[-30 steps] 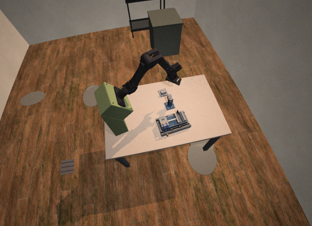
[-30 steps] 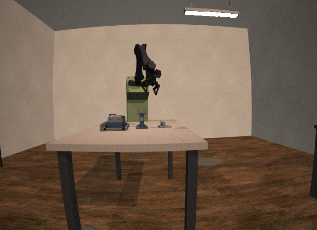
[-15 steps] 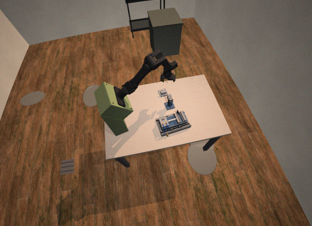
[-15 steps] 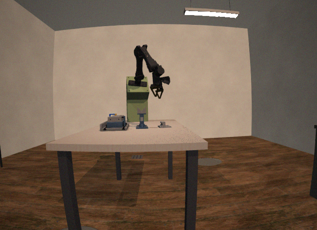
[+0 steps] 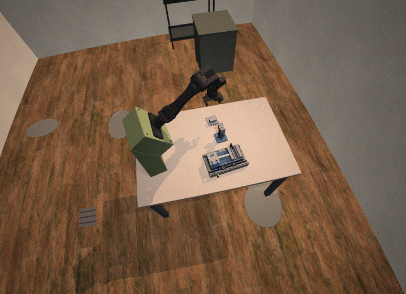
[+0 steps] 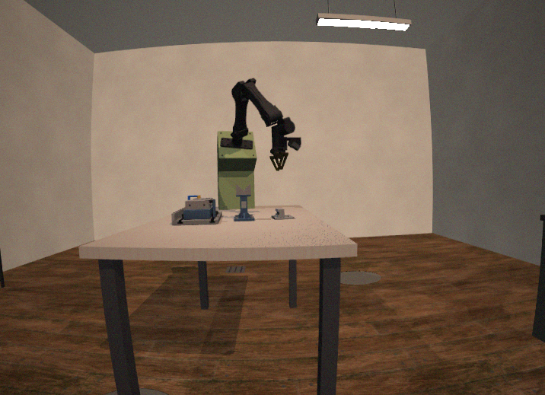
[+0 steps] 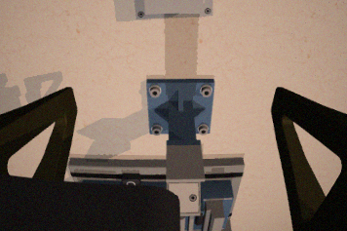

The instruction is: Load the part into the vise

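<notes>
Now: hand 10 mm to the left of the part and 210 mm above it. From my hand the other things lie so: moving jaw 40 mm ahead, 370 mm to the right, 150 mm below; then flat infeed plate 10 mm to the left, 230 mm below; then dark work stop rod 70 mm ahead, 320 mm to the right, 140 mm below.
</notes>
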